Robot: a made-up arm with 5 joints.
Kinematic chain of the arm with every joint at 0, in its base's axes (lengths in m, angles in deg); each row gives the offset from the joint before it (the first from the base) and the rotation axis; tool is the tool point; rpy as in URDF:
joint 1: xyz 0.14 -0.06 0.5 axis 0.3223 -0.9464 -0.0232
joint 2: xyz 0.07 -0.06 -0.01 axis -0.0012 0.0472 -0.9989
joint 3: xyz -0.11 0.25 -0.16 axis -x
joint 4: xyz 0 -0.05 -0.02 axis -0.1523 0.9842 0.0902
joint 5: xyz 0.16 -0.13 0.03 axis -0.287 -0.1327 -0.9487
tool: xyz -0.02 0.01 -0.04 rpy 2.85 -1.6 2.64
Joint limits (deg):
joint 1: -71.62..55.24
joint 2: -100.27..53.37
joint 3: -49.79..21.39
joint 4: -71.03..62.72
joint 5: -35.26..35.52
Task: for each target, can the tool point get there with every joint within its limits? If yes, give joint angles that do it. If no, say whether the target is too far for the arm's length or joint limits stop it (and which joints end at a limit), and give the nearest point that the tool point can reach.
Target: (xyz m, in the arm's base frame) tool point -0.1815 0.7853 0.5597
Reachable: no: too far | nearest point -0.2645 -0.0191 0.3495 | short by 0.836 m
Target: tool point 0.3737 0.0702 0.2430
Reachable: yes | joints 22.17 11.94 -33.49 27.24 26.33
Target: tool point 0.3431 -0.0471 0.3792
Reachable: yes | joints 26.28 34.42 -5.16 -10.40 1.68
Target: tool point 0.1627 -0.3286 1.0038
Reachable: no: joint limits stop it (at a limit: joint 1, joint 2, joint 3, joint 4) | nearest point 0.1377 -0.1763 0.5487 | short by 0.481 m
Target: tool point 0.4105 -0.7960 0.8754
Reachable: no: too far | nearest point 0.1342 -0.1909 0.5353 | short by 0.747 m
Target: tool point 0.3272 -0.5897 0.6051
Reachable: no: joint limits stop it (at a limit: joint 1, joint 2, joint 3, joint 4, joint 5) | nearest point 0.1342 -0.1909 0.5353 | short by 0.449 m
